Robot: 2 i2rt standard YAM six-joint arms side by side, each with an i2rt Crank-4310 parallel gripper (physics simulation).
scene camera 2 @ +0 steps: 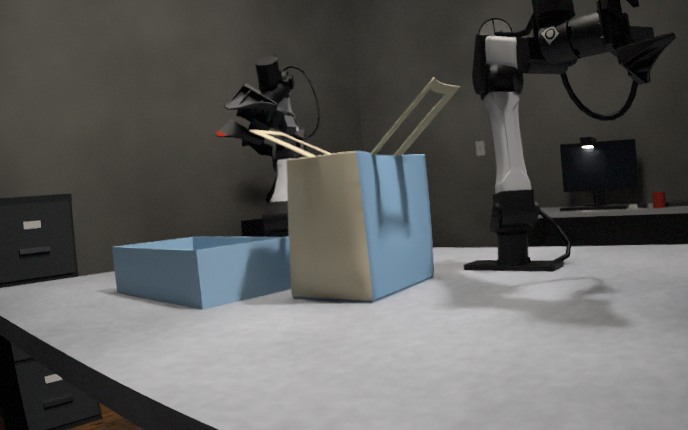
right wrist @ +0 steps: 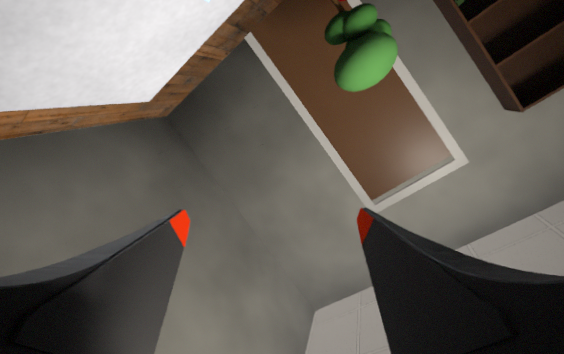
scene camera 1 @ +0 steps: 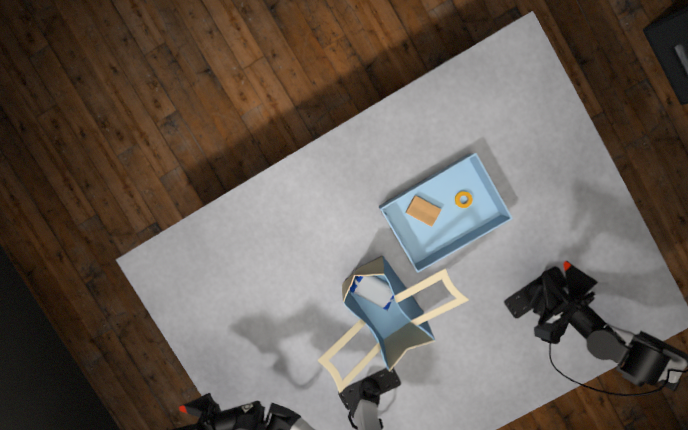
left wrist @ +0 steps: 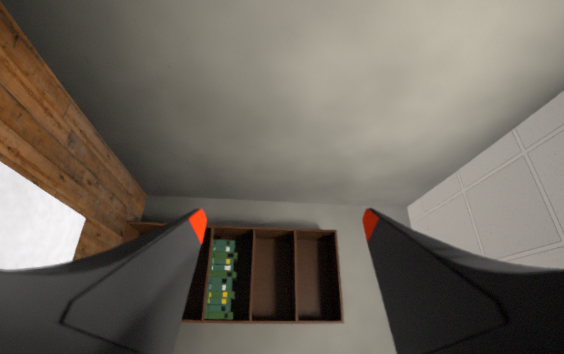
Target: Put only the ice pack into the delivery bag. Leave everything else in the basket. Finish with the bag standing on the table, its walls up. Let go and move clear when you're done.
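The delivery bag point(scene camera 1: 407, 338) point(scene camera 2: 329, 228), blue with tan ends, stands upright on the table with its walls up. Its two handles spread outward. The white ice pack with blue corners point(scene camera 1: 372, 291) lies inside the bag, toward its upper-left end in scene camera 1. The blue basket point(scene camera 1: 464, 243) point(scene camera 2: 157, 273) stands beside it and holds a tan-orange block point(scene camera 1: 423, 210) and a yellow-orange ring point(scene camera 1: 457, 199). My right gripper point(right wrist: 273, 213) is open and empty, raised to the right of the bag in scene camera 1. My left gripper point(left wrist: 283, 213) is open and empty, high and away from the bag.
The table point(scene camera 1: 243, 243) point(scene camera 2: 355, 365) bears the bag, the basket and the arm bases. One bag handle point(scene camera 1: 428, 285) extends near the basket's lower corner; the other handle point(scene camera 1: 340, 340) extends toward the left arm's base point(scene camera 2: 512, 264). A bookshelf shows beyond the fingers in the left wrist view.
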